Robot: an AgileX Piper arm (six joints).
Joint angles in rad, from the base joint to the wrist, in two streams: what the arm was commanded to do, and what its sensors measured. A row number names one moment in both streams.
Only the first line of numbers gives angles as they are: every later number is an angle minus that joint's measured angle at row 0.
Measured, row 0:
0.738, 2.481, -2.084, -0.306, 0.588, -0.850
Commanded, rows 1 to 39:
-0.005, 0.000, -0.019, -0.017, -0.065, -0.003
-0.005, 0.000, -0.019, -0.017, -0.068, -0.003
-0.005, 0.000, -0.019, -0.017, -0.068, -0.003
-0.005, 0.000, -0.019, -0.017, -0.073, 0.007
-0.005, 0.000, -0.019, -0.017, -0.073, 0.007
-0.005, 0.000, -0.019, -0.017, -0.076, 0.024
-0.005, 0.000, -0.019, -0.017, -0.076, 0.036
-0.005, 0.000, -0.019, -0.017, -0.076, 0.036
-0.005, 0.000, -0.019, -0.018, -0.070, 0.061
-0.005, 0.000, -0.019, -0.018, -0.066, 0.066
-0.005, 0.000, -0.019, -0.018, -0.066, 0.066
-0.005, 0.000, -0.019, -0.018, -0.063, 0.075
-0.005, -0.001, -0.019, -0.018, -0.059, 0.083
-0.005, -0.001, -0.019, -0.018, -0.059, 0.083
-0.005, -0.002, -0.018, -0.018, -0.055, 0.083
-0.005, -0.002, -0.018, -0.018, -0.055, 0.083
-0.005, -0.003, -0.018, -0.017, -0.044, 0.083
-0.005, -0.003, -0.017, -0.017, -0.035, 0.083
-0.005, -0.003, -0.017, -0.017, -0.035, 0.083
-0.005, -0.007, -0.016, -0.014, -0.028, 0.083
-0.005, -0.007, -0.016, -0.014, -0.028, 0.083
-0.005, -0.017, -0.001, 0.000, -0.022, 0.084
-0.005, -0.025, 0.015, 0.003, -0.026, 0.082
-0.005, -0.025, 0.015, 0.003, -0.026, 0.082
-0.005, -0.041, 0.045, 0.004, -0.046, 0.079
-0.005, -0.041, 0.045, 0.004, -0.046, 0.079
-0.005, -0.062, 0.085, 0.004, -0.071, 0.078
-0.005, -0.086, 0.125, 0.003, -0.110, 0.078
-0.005, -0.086, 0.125, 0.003, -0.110, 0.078
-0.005, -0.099, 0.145, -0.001, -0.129, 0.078
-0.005, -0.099, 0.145, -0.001, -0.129, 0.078
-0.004, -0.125, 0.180, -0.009, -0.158, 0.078
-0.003, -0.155, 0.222, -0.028, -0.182, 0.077
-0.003, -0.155, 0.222, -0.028, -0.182, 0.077
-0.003, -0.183, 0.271, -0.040, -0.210, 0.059
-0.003, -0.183, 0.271, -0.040, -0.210, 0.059
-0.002, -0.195, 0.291, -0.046, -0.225, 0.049
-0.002, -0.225, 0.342, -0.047, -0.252, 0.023
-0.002, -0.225, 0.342, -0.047, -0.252, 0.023
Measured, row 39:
0.000, -0.180, 0.286, -0.032, -0.210, 0.059
